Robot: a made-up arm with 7 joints.
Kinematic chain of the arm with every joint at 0, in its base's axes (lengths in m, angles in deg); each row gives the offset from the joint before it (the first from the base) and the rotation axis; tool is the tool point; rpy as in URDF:
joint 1: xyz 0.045 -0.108 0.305 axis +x
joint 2: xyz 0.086 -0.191 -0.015 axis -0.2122 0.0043 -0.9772
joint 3: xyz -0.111 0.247 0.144 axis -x
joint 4: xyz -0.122 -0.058 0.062 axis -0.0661 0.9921 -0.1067
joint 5: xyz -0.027 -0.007 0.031 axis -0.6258 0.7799 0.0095
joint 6: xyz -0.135 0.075 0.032 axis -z
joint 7: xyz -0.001 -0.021 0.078 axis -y
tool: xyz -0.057 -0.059 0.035 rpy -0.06 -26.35 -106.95
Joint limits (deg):
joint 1: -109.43..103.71
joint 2: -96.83..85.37
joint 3: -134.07..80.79
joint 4: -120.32..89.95
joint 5: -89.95..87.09
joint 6: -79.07..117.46
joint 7: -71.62..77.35
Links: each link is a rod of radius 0.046 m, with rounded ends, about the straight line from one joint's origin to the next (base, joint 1, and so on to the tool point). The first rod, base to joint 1, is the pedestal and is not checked.
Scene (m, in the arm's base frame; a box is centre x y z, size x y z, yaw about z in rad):
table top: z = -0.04
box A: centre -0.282 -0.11 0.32 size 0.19 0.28 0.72 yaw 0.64
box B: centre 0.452 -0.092 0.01 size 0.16 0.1 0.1 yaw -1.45
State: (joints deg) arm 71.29 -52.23 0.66 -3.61 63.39 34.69 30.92
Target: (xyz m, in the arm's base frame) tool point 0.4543 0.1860 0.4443
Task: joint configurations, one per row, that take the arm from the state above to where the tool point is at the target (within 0.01 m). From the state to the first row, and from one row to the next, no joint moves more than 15 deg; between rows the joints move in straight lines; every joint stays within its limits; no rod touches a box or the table.
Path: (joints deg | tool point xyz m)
1: 75.39 -42.29 -0.87 3.01 68.13 36.44 18.68 | -0.3234 -0.5882 0.2269
2: 79.49 -32.36 -2.40 9.64 72.87 38.19 6.44 | -0.2783 -0.5624 0.3210
3: 83.59 -22.42 -3.93 16.26 77.61 39.94 -5.80 | -0.2070 -0.5364 0.3970
4: 87.69 -12.49 -5.46 22.88 82.35 41.70 -18.04 | -0.1189 -0.5090 0.4499
5: 91.79 -2.55 -6.99 29.50 87.09 43.45 -30.28 | -0.0239 -0.4787 0.4791
6: 77.13 8.88 4.73 27.97 87.09 43.16 -20.42 | 0.0478 -0.3610 0.6432
7: 62.46 20.31 16.46 26.44 87.09 42.87 -10.56 | 0.1413 -0.1862 0.7251
8: 47.80 31.73 28.19 24.90 87.09 42.57 -0.70 | 0.2474 -0.0050 0.7069
9: 33.14 43.16 39.91 23.37 87.09 42.28 9.16 | 0.3554 0.1311 0.6010
10: 18.47 54.59 51.64 21.83 87.09 41.99 19.03 | 0.4543 0.1860 0.4443

